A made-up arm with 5 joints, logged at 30 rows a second.
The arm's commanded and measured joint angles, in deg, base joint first. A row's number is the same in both.
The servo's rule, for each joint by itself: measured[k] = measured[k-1] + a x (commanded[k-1-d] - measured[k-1]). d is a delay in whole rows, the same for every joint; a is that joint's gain. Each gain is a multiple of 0.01, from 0.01 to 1. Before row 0 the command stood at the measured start. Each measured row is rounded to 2 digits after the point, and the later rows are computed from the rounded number. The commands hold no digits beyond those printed.
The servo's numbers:
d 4
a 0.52 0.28 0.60 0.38 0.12
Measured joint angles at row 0:
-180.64 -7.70 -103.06 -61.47 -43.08
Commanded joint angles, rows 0 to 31:
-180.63 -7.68 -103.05 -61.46 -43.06
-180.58 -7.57 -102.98 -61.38 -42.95
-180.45 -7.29 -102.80 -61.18 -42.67
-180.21 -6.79 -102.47 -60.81 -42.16
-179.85 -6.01 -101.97 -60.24 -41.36
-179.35 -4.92 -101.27 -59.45 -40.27
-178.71 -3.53 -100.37 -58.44 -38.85
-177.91 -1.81 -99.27 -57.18 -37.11
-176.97 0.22 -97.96 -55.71 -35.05
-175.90 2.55 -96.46 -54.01 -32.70
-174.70 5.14 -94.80 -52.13 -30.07
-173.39 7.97 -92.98 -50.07 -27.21
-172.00 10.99 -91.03 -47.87 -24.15
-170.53 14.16 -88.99 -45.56 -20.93
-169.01 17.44 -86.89 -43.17 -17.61
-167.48 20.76 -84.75 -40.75 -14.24
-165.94 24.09 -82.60 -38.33 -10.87
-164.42 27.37 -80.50 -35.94 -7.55
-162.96 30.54 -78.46 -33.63 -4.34
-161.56 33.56 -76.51 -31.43 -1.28
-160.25 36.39 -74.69 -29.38 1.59
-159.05 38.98 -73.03 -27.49 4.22
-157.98 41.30 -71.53 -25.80 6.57
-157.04 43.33 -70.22 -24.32 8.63
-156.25 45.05 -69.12 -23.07 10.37
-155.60 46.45 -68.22 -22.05 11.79
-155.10 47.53 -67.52 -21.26 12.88
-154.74 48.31 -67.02 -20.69 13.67
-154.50 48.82 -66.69 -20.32 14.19
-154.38 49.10 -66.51 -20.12 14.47
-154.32 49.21 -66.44 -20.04 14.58
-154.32 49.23 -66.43 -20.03 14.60
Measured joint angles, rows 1 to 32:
-180.64 -7.70 -103.06 -61.47 -43.08
-180.64 -7.70 -103.06 -61.47 -43.08
-180.64 -7.70 -103.06 -61.47 -43.08
-180.64 -7.70 -103.06 -61.47 -43.08
-180.63 -7.69 -103.05 -61.47 -43.08
-180.60 -7.66 -103.01 -61.44 -43.06
-180.52 -7.56 -102.88 -61.34 -43.01
-180.36 -7.34 -102.63 -61.14 -42.91
-180.09 -6.97 -102.23 -60.80 -42.72
-179.71 -6.40 -101.65 -60.29 -42.43
-179.19 -5.60 -100.88 -59.59 -42.00
-178.52 -4.54 -99.91 -58.67 -41.41
-177.71 -3.21 -98.74 -57.55 -40.65
-176.77 -1.60 -97.37 -56.20 -39.70
-175.69 0.29 -95.83 -54.65 -38.54
-174.49 2.44 -94.12 -52.91 -37.18
-173.20 4.83 -92.27 -50.99 -35.62
-171.81 7.44 -90.30 -48.93 -33.86
-170.35 10.24 -88.25 -46.74 -31.91
-168.86 13.19 -86.15 -44.46 -29.79
-167.34 16.24 -84.02 -42.13 -27.52
-165.82 19.36 -81.91 -39.78 -25.12
-164.33 22.49 -79.84 -37.44 -22.63
-162.89 25.59 -77.84 -35.16 -20.07
-161.52 28.61 -75.95 -32.96 -17.47
-160.24 31.51 -74.20 -30.88 -14.87
-159.06 34.25 -72.60 -28.95 -12.30
-158.01 36.79 -71.17 -27.19 -9.79
-157.09 39.10 -69.94 -25.62 -7.37
-156.32 41.16 -68.91 -24.26 -5.07
-155.69 42.94 -68.08 -23.12 -2.92
-155.20 44.44 -67.44 -22.20 -0.93

